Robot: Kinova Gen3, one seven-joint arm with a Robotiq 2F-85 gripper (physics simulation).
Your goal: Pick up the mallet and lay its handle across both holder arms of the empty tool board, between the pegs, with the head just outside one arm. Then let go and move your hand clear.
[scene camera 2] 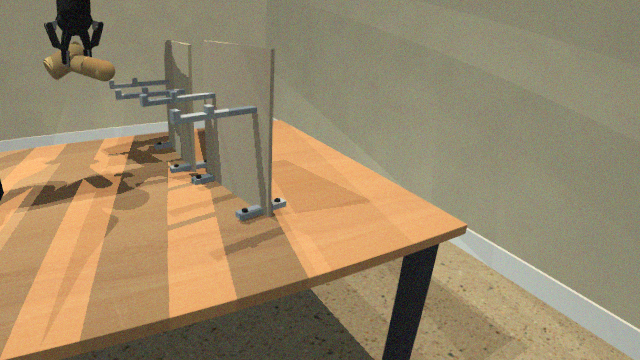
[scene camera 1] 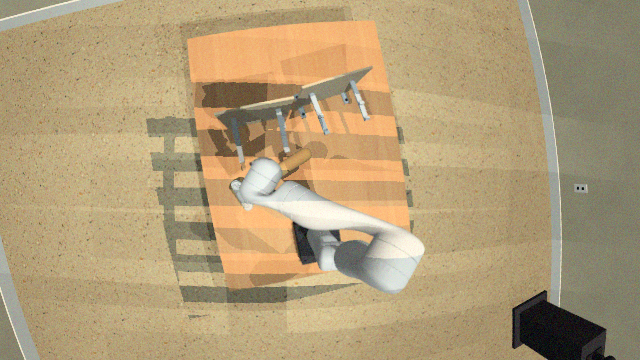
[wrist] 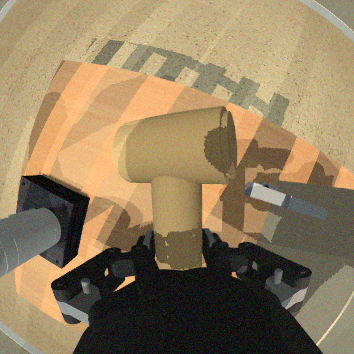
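Seen in the pictures: gripper, fingertip midpoint: (wrist: 177, 238); arm's base, link origin: (scene camera 1: 317, 235) (wrist: 45, 226).
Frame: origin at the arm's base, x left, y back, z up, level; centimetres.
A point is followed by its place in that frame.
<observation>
The wooden mallet (scene camera 1: 297, 161) {z 20.0, x 3.5, y -31.0 cm} (scene camera 2: 95, 69) {z 18.4, x -0.7, y -30.8 cm} (wrist: 175, 145) {z 21.9, x 22.9, y -24.9 cm} is off the table, its handle roughly level. My gripper (scene camera 2: 76, 59) {z 17.7, x 15.3, y -27.5 cm} (wrist: 177, 238) {z 17.7, x 15.3, y -27.5 cm} is shut on the handle near the head; the robot arm hides it in scene camera 1. The left tool board (scene camera 1: 265, 105) {z 20.5, x 9.9, y -51.2 cm} (scene camera 2: 180, 105) {z 6.7, x 9.6, y -51.2 cm} has two holder arms (scene camera 1: 237, 140) {z 11.6, x 21.9, y -43.0 cm} (scene camera 1: 283, 131) {z 11.6, x 5.2, y -42.6 cm} with pegs and carries no tool. In scene camera 2 the mallet is beside the arm tips and slightly higher, apart from them. One arm tip (wrist: 267, 194) {z 11.6, x 21.9, y -38.2 cm} shows right of the head in the wrist view.
A second board (scene camera 1: 337, 86) {z 9.6, x -18.7, y -56.0 cm} (scene camera 2: 240, 85) {z 15.8, x -18.9, y -56.1 cm} with two arms (scene camera 1: 319, 114) {z 12.5, x -8.7, y -46.0 cm} (scene camera 1: 360, 100) {z 12.6, x -25.3, y -48.6 cm} stands on the right, also bare of tools. Both stand on the wooden table (scene camera 1: 280, 55) {z -8.6, x -2.0, y -79.5 cm} (scene camera 2: 350, 220) {z -8.6, x -37.4, y -71.3 cm}. The robot's black base (scene camera 1: 302, 245) {z -0.1, x 7.1, y 2.7 cm} (wrist: 70, 230) {z -1.7, x 1.1, y -6.3 cm} is near the table's front edge.
</observation>
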